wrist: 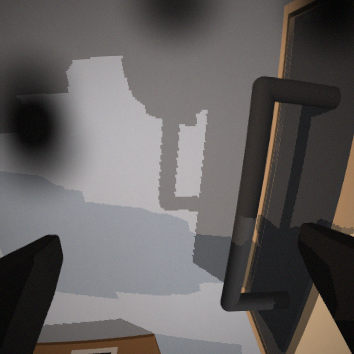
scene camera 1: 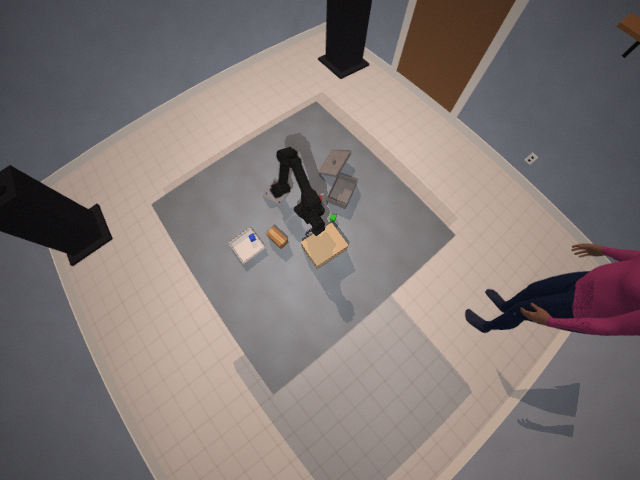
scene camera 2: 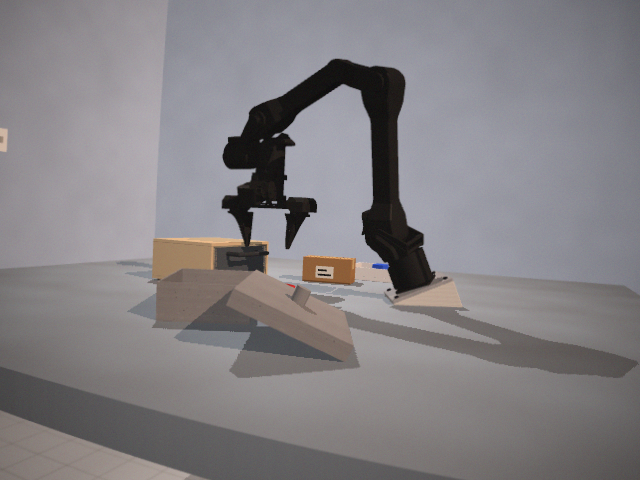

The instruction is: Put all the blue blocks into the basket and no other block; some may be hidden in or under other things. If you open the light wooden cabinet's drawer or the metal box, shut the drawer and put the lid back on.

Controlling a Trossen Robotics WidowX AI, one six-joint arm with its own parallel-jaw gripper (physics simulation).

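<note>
A blue block [scene camera 1: 252, 237] [scene camera 2: 381, 266] is in the white basket [scene camera 1: 237, 252] [scene camera 2: 364, 273]. The light wooden cabinet [scene camera 1: 325, 248] [scene camera 2: 181, 260] has its dark drawer front flush with the frame. My gripper [scene camera 2: 267, 246] [wrist: 182, 242] is wide open and empty above the drawer handle [wrist: 251, 185] [scene camera 2: 248, 253]; the handle shows between the fingers in the wrist view. The metal box [scene camera 1: 338, 202] [scene camera 2: 199, 297] is open, and its lid [scene camera 1: 336, 157] [scene camera 2: 292, 315] lies tilted beside it. A green block [scene camera 1: 333, 217] is between box and cabinet. A red block [scene camera 1: 320, 197] [scene camera 2: 291, 285] is partly hidden.
An orange-brown box [scene camera 1: 277, 236] [scene camera 2: 328, 270] [wrist: 142, 344] with a white label stands between the basket and the cabinet. The arm's base stands on a pale wedge [scene camera 2: 439, 297] on the grey table [scene camera 1: 279, 330]. A person in pink [scene camera 1: 602, 299] is beyond the table.
</note>
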